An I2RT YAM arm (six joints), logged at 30 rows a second.
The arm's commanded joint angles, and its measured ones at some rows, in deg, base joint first. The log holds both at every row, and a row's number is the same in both.
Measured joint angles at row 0: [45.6, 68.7, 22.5, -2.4, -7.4, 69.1]
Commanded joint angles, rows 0 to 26: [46.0, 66.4, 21.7, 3.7, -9.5, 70.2]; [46.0, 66.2, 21.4, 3.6, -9.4, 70.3]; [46.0, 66.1, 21.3, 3.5, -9.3, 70.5]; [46.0, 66.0, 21.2, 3.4, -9.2, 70.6]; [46.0, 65.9, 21.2, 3.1, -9.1, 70.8]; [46.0, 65.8, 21.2, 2.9, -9.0, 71.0]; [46.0, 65.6, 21.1, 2.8, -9.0, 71.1]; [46.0, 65.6, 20.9, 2.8, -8.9, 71.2]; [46.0, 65.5, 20.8, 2.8, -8.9, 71.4]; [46.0, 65.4, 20.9, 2.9, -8.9, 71.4]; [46.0, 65.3, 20.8, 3.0, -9.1, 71.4]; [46.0, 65.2, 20.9, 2.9, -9.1, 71.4]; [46.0, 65.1, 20.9, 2.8, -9.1, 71.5]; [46.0, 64.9, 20.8, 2.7, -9.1, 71.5]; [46.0, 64.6, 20.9, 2.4, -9.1, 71.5]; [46.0, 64.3, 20.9, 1.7, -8.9, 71.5]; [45.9, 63.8, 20.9, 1.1, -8.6, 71.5]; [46.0, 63.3, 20.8, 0.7, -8.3, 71.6]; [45.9, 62.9, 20.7, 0.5, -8.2, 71.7]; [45.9, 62.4, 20.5, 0.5, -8.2, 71.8]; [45.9, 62.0, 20.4, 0.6, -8.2, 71.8]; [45.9, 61.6, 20.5, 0.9, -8.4, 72.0]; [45.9, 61.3, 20.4, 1.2, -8.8, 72.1]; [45.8, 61.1, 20.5, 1.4, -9.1, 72.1]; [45.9, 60.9, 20.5, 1.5, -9.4, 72.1]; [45.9, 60.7, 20.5, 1.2, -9.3, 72.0]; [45.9, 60.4, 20.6, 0.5, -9.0, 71.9]
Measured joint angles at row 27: [45.7, 62.3, 20.0, -2.0, -8.0, 71.1]
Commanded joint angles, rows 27 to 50: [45.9, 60.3, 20.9, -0.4, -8.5, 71.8]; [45.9, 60.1, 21.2, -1.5, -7.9, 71.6]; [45.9, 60.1, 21.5, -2.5, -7.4, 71.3]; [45.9, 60.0, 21.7, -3.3, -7.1, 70.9]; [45.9, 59.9, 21.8, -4.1, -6.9, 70.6]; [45.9, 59.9, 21.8, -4.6, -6.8, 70.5]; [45.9, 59.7, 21.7, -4.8, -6.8, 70.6]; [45.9, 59.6, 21.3, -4.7, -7.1, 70.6]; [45.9, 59.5, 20.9, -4.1, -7.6, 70.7]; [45.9, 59.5, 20.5, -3.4, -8.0, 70.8]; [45.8, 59.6, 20.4, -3.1, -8.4, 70.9]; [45.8, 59.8, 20.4, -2.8, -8.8, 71.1]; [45.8, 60.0, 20.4, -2.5, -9.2, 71.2]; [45.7, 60.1, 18.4, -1.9, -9.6, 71.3]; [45.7, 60.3, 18.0, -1.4, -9.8, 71.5]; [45.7, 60.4, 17.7, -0.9, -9.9, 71.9]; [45.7, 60.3, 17.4, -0.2, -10.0, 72.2]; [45.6, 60.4, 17.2, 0.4, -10.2, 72.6]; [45.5, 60.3, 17.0, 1.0, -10.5, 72.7]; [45.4, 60.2, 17.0, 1.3, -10.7, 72.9]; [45.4, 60.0, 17.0, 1.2, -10.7, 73.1]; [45.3, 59.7, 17.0, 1.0, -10.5, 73.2]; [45.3, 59.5, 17.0, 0.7, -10.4, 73.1]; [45.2, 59.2, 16.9, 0.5, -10.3, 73.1]
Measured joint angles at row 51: [45.6, 60.8, 16.6, -2.9, -9.9, 72.4]
